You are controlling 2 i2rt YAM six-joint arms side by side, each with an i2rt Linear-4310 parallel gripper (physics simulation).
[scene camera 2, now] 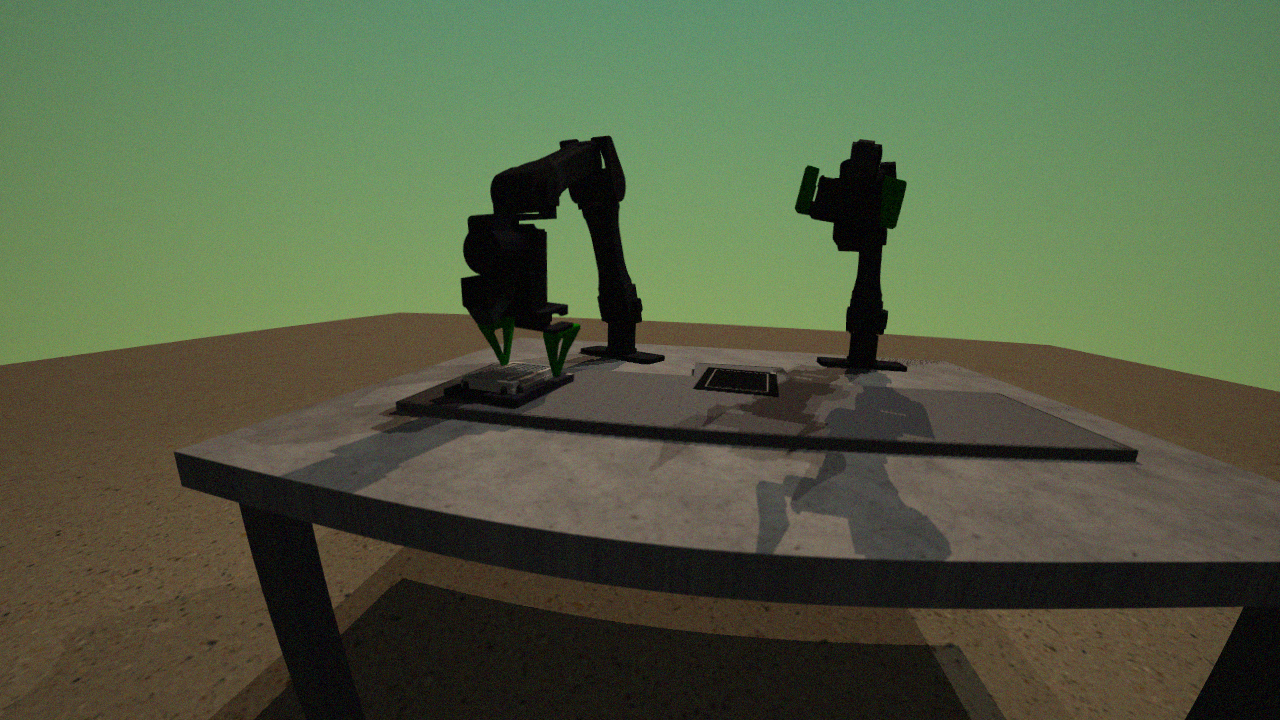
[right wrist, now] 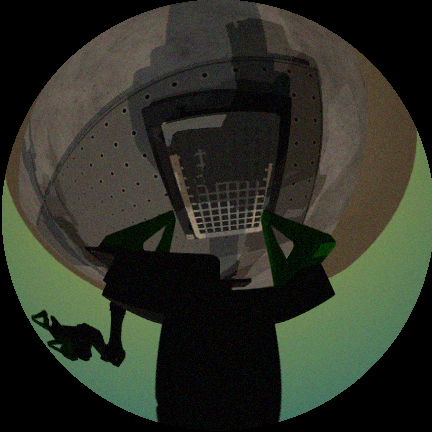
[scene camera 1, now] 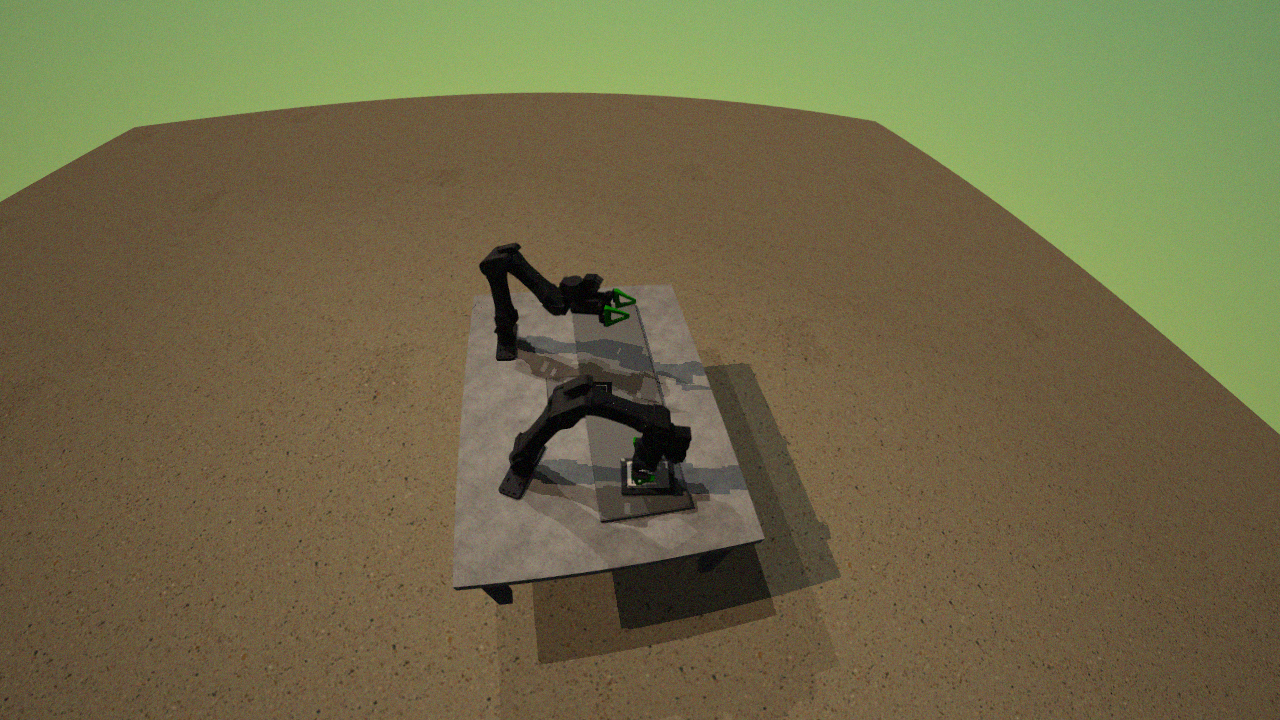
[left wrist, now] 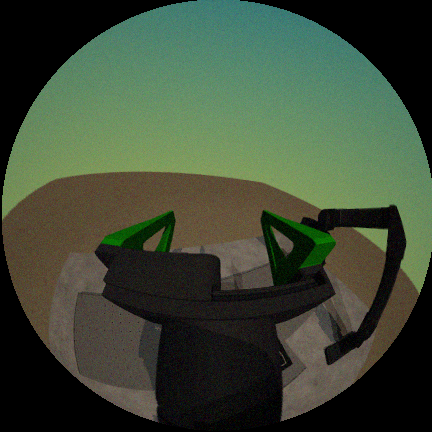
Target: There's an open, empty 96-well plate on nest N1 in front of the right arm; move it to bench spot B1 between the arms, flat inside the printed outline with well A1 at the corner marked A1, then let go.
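Note:
The pale 96-well plate lies flat in the dark nest N1. My right gripper is open and points down, its fingertips low over the plate and near its two sides in the right wrist view; contact cannot be told. Bench spot B1 is a dark patch with a pale outline, partly hidden by the right arm in scene camera 1. My left gripper is open and empty, high over the far side. The A1 marks are too small to read.
A thin perforated board runs along the table under the nest. The right arm arches between its base and the nest, beside B1. Arm shadows cross the board.

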